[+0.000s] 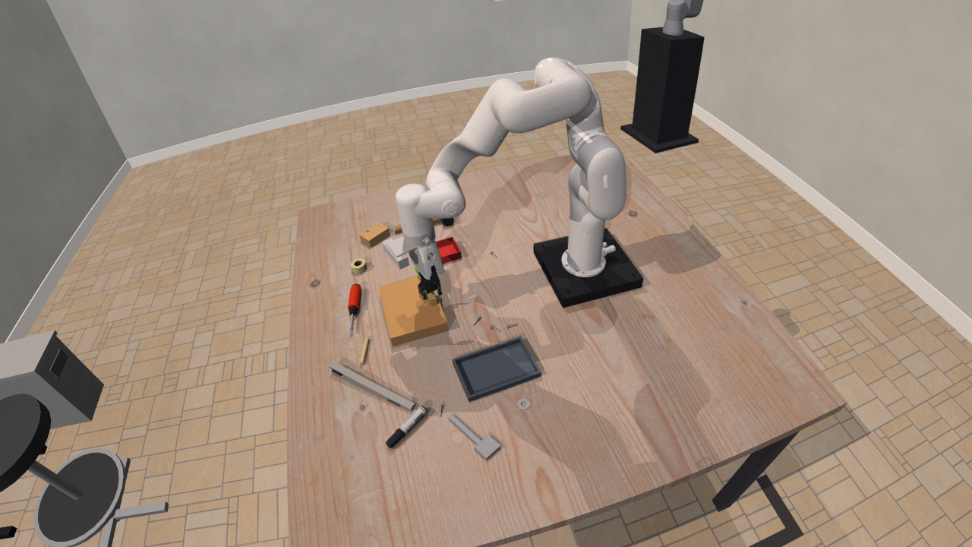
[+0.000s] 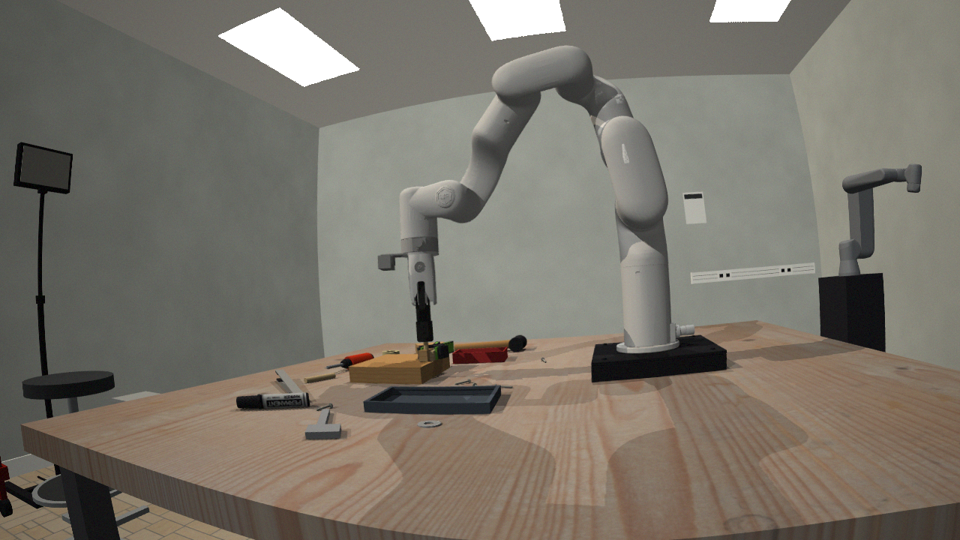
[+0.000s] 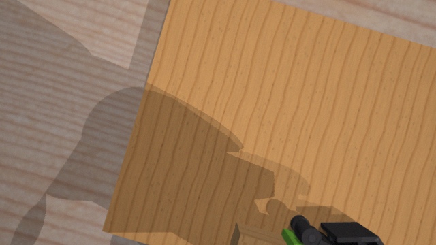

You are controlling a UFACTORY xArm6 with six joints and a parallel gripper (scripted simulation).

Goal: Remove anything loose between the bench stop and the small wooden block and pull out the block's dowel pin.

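The dowel pin is 2 cm below my hand. Also, from my hand: small wooden block (5 cm below); red tray (20 cm to the right, 8 cm below, 8 cm behind); orange bench board (7 cm below, 5 cm ahead, 1 cm to the right).
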